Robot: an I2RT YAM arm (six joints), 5 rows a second.
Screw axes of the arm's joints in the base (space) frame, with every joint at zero. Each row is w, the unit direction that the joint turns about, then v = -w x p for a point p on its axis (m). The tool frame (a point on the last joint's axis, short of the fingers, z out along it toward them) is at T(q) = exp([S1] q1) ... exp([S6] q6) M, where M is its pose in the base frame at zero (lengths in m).
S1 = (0, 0, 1, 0, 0, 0)
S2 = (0, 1, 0, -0.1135, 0, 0.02)
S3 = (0, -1, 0, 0.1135, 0, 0.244)
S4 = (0, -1, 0, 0.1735, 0, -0.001)
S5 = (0, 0, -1, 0, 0.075, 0)
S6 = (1, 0, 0, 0, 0.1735, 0)
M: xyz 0.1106 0 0.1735 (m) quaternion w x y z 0.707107 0 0.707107 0
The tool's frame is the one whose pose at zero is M.
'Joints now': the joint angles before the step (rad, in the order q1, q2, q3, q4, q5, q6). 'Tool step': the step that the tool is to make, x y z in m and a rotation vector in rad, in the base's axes. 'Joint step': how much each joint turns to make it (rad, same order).
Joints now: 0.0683 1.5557 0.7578 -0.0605 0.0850 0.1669
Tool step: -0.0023 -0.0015 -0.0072 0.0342 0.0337 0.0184
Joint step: -0.0099 0.0128 -0.0104 -0.0083 -0.0460 0.0015
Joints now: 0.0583 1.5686 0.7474 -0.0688 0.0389 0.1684
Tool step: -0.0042 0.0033 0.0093 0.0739 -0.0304 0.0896
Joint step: -0.0017 -0.0429 -0.0096 0.0009 -0.1139 -0.0237
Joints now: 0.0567 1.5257 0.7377 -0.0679 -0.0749 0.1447
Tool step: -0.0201 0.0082 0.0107 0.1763 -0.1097 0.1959
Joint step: 0.0014 -0.1122 -0.0957 0.0994 -0.2572 -0.0211
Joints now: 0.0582 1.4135 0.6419 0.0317 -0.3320 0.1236
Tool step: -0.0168 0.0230 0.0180 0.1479 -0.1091 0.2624
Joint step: 0.0621 -0.0957 -0.0433 0.0601 -0.2421 -0.0223
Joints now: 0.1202 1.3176 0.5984 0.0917 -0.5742 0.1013
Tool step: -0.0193 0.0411 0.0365 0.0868 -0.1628 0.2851
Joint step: 0.1558 -0.1053 0.0221 0.0324 -0.1381 -0.0279
